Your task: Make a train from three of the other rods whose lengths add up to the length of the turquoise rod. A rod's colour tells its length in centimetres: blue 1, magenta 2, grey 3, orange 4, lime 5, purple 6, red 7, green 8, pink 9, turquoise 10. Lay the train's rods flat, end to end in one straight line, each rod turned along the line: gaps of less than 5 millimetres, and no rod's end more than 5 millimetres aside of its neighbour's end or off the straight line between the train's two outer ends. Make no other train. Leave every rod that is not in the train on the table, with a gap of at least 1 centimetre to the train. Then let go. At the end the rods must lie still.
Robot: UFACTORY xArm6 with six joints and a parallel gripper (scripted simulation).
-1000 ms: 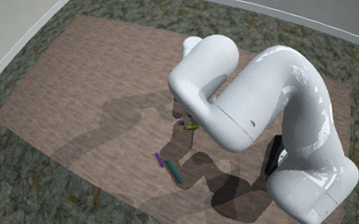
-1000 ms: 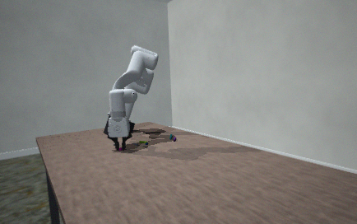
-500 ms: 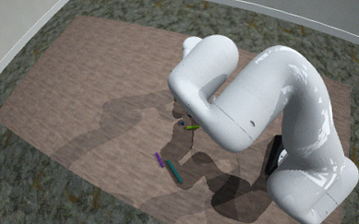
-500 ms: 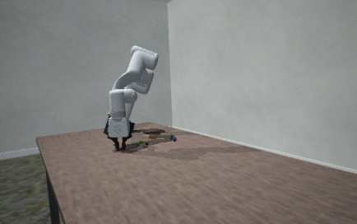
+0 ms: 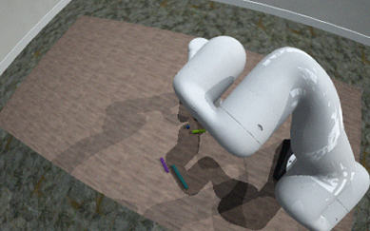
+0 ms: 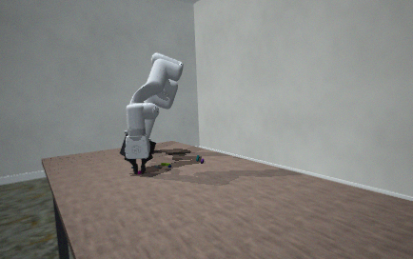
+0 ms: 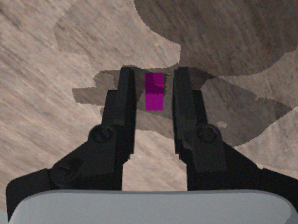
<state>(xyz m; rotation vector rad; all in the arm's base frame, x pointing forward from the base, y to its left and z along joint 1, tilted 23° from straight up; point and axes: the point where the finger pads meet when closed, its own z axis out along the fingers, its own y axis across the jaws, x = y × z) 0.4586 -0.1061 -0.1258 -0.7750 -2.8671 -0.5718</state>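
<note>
Right now the magenta rod is 20 mm below my hand. Also, from my hand: blue rod 10 mm behind, 150 mm to the left, 20 mm below; grey rod 110 mm behind, 10 mm to the left, 20 mm below; lime rod 60 mm behind, 150 mm to the left, 20 mm below.
</note>
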